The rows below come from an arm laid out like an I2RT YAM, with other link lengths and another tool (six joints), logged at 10 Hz.
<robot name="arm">
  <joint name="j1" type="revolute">
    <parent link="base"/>
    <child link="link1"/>
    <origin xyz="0 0 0.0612"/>
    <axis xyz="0 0 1"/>
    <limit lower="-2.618" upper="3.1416"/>
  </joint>
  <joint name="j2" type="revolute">
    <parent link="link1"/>
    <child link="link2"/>
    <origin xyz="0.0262 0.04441 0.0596"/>
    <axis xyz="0 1 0"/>
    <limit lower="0" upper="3.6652"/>
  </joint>
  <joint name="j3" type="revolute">
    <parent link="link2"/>
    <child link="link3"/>
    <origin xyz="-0.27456 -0.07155 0"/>
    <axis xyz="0 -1 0"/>
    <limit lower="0" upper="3.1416"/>
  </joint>
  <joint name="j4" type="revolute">
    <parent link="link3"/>
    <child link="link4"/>
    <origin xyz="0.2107 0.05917 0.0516"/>
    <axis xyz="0 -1 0"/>
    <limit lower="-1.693" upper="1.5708"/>
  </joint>
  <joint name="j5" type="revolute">
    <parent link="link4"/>
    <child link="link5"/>
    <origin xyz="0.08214 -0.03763 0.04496"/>
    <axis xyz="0 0 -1"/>
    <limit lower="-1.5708" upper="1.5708"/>
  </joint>
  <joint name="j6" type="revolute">
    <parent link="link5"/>
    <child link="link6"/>
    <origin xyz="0.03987 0 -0.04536"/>
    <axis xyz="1 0 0"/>
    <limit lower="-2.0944" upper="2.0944"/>
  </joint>
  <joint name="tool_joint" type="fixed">
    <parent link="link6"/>
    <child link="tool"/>
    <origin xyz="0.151 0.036 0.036" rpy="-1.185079 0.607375 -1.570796"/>
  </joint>
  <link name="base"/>
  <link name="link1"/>
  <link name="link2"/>
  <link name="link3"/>
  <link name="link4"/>
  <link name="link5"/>
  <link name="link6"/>
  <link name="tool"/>
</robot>
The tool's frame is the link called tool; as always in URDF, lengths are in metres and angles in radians.
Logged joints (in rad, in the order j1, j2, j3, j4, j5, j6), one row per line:
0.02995 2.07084 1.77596 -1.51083 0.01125 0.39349
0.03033 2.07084 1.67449 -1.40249 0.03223 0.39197
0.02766 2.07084 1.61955 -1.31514 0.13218 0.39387
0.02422 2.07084 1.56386 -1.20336 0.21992 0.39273
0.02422 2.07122 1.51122 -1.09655 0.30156 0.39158
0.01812 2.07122 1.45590 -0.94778 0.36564 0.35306
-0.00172 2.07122 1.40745 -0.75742 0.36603 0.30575
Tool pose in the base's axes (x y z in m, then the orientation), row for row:
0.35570 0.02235 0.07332 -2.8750 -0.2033 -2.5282
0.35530 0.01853 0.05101 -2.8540 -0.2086 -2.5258
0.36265 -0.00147 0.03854 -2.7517 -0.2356 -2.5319
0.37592 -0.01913 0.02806 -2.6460 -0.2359 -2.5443
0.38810 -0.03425 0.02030 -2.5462 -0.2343 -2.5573
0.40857 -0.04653 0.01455 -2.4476 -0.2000 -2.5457
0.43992 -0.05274 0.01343 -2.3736 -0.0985 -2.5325
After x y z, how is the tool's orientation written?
As angles about the fixed x, y, z axes (roll, pitch, yaw), in radians.
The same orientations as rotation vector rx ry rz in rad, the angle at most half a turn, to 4 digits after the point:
0.9423 -2.8400 0.4746
0.9488 -2.8342 0.5072
0.9554 -2.8055 0.6633
0.9540 -2.7977 0.8174
0.9483 -2.7846 0.9634
-0.9591 2.7619 -1.0961
-0.8892 2.6436 -1.1161

